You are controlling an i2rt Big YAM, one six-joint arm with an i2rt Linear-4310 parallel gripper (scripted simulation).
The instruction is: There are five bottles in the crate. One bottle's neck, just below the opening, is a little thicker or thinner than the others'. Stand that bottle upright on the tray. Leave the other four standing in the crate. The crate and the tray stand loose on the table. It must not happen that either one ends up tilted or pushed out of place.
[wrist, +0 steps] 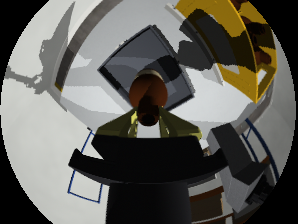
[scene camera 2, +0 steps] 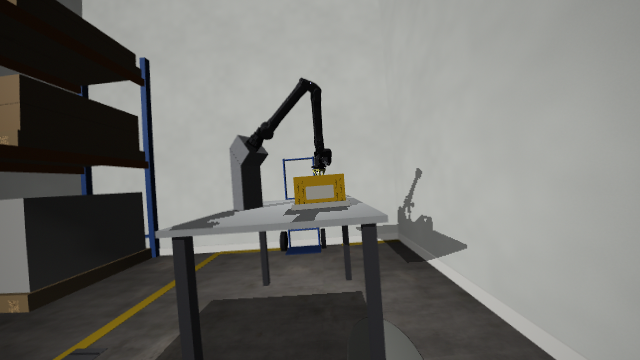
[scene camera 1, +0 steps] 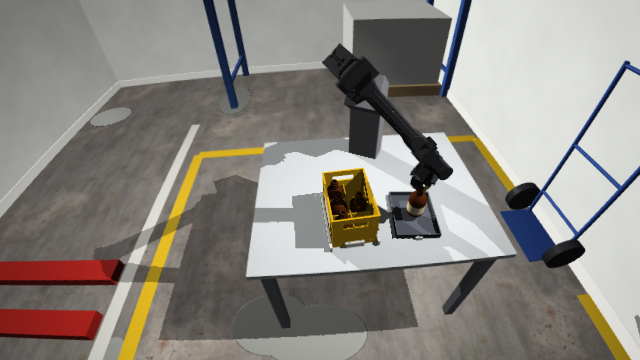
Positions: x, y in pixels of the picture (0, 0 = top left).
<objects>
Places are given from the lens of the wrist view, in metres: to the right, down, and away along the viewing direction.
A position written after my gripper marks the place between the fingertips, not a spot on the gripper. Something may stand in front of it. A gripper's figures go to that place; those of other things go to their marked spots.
my gripper [wrist: 148, 109]: 0.00, 0.00, 0.13
brown bottle [wrist: 148, 89]: 0.00, -0.03, 0.13
tray [wrist: 146, 49]: 0.00, -0.16, 0.20
The marked spots on the brown bottle and the tray are 0.15 m apart.
</objects>
